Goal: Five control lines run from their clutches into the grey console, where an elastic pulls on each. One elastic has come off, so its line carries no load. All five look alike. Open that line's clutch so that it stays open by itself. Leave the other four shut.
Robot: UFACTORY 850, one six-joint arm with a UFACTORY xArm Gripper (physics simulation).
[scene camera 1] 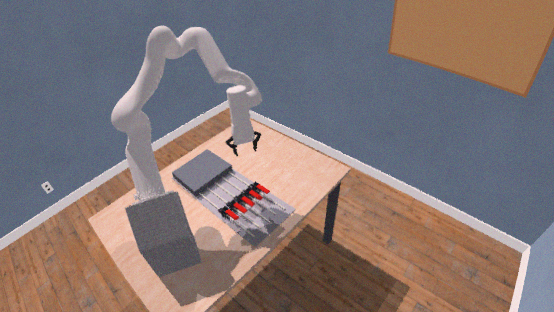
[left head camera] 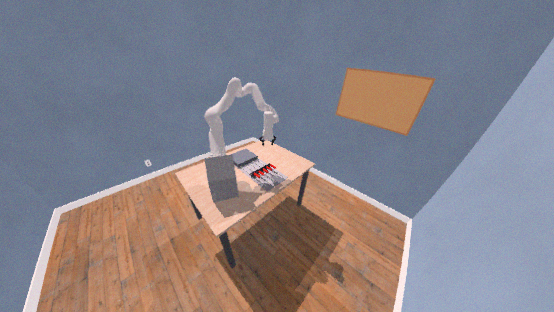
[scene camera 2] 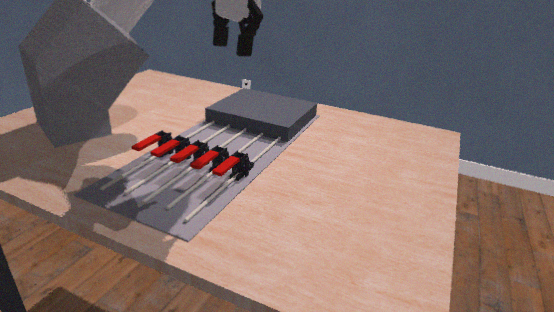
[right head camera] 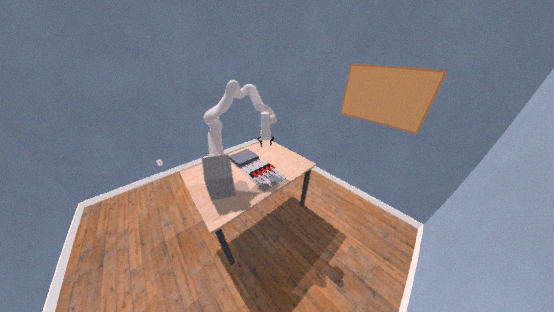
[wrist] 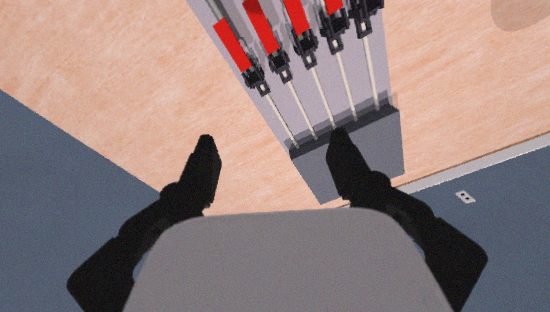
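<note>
The grey console [left head camera: 245, 158] [right head camera: 244, 158] [scene camera 1: 202, 171] [scene camera 2: 265, 107] [wrist: 360, 150] sits at the back of a flat grey plate. Pale lines run into it from a row of black clutches with red levers. The end clutch's red lever [scene camera 1: 263, 188] [scene camera 2: 227, 165] [wrist: 232, 45] points away from the console, like the others, and all look shut. In the wrist view, the far-right clutch's lever is cut off. I cannot tell which line is slack. My gripper [left head camera: 268, 144] [right head camera: 266, 145] [scene camera 1: 246, 151] [scene camera 2: 232, 49] [wrist: 273, 146] is open and empty, well above the table near the console.
The arm's large grey base block [left head camera: 221, 177] [right head camera: 218, 175] [scene camera 1: 162, 230] [scene camera 2: 75, 75] stands beside the plate on the wooden table [scene camera 1: 310, 165] [scene camera 2: 350, 200]. Pale rods extend from the clutches toward the plate's front edge. A cork board [left head camera: 385, 100] [right head camera: 392, 97] hangs on the wall.
</note>
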